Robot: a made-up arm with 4 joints. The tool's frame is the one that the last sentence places.
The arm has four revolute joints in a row. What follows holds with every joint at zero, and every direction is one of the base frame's. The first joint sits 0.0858 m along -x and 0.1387 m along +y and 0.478 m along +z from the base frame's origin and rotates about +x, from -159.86 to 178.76 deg. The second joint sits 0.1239 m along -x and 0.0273 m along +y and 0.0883 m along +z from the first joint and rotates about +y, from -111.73 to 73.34 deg. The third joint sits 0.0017 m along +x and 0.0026 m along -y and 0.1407 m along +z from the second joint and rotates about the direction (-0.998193, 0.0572, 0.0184), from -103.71 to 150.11 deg. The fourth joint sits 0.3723 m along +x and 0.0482 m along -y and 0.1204 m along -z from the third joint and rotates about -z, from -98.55 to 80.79 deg. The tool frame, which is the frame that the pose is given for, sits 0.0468 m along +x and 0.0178 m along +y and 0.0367 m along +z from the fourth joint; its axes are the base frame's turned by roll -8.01, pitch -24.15 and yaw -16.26 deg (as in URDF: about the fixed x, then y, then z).
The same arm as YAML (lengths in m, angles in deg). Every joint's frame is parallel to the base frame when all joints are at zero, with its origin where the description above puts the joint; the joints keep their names.
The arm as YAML. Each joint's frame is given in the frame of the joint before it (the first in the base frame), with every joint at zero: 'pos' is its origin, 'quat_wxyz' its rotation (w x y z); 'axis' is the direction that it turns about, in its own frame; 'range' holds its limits. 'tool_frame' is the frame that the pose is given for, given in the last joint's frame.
length_unit: m
angle_unit: deg
joints:
  - joint: joint 1
    pos: [-0.0858, 0.1387, 0.478]
    quat_wxyz: [1.0, 0.0, 0.0, 0.0]
    axis: "+x"
    range: [-159.86, 178.76]
  - joint: joint 2
    pos: [-0.1239, 0.0273, 0.0883]
    quat_wxyz: [1.0, 0.0, 0.0, 0.0]
    axis: "+y"
    range: [-111.73, 73.34]
  - joint: joint 3
    pos: [0.0017, -0.0026, 0.1407]
    quat_wxyz: [1.0, 0.0, 0.0, 0.0]
    axis: [-0.998193, 0.0572, 0.0184]
    range: [-103.71, 150.11]
  - joint: joint 4
    pos: [0.3723, -0.0482, -0.1204]
    quat_wxyz: [1.0, 0.0, 0.0, 0.0]
    axis: "-z"
    range: [-98.55, 80.79]
tool_frame:
  pos: [0.0468, 0.0178, 0.0367]
  quat_wxyz: [0.963616, -0.097123, -0.196925, -0.152417]

